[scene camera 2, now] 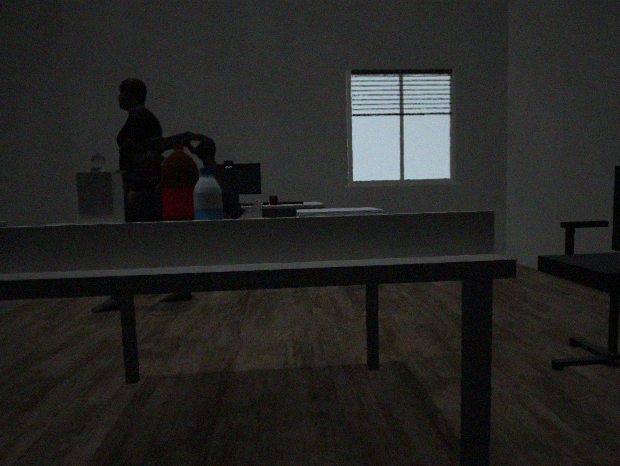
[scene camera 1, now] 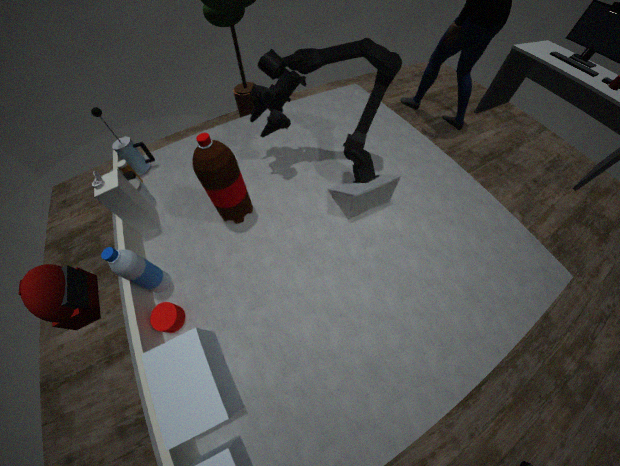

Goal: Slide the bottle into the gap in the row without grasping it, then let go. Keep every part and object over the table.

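Pixels of known places: gripper, fingertip midpoint: [scene camera 2: 139, 196] [scene camera 1: 256, 129]; arm's base, origin of the base link: [scene camera 2: 241, 217] [scene camera 1: 366, 179].
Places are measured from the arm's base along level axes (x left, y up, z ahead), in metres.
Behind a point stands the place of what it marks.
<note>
A large brown bottle [scene camera 1: 219, 172] {x -0.139, y 0.171, z 0.401 m} [scene camera 2: 178, 175] {x -0.191, y 0.152, z 0.452 m} with a red cap and red label stands upright, out from the row along the low wall [scene camera 1: 131, 320] {x 0.001, y 0.043, z 0.767 m} [scene camera 2: 300, 240] {x 0.090, y -0.008, z 0.787 m}. In scene camera 1, the row has a gap between a tall pale box [scene camera 1: 131, 205] {x -0.305, y 0.078, z 0.658 m} [scene camera 2: 99, 196] {x -0.341, y 0.103, z 0.709 m} and a smaller clear bottle [scene camera 1: 136, 269] {x -0.080, y 0.092, z 0.690 m} [scene camera 2: 207, 195] {x -0.108, y 0.098, z 0.739 m} with a blue cap and blue label. My gripper [scene camera 1: 257, 127] {x -0.336, y 0.094, z 0.206 m} is open and empty. It hangs above the table, up and to the right of the brown bottle's cap, apart from it in scene camera 1. In scene camera 2 my fingers cannot be made out against the dark person.
A red cylinder [scene camera 1: 167, 317] {x 0.020, y -0.012, z 0.709 m} and a large white box [scene camera 1: 185, 388] {x 0.207, y 0.053, z 0.706 m} continue the row. A grey-blue jug [scene camera 1: 131, 156] {x -0.613, y 0.035, z 0.624 m} stands at its far end. A small clear object [scene camera 1: 97, 179] {x -0.332, y 0.183, z 0.678 m} [scene camera 2: 97, 161] {x -0.347, y 0.181, z 0.677 m} sits on the tall box. A grey wedge-shaped block [scene camera 1: 368, 197] {x 0.068, y 0.024, z 0.066 m} stands by my arm's base.
</note>
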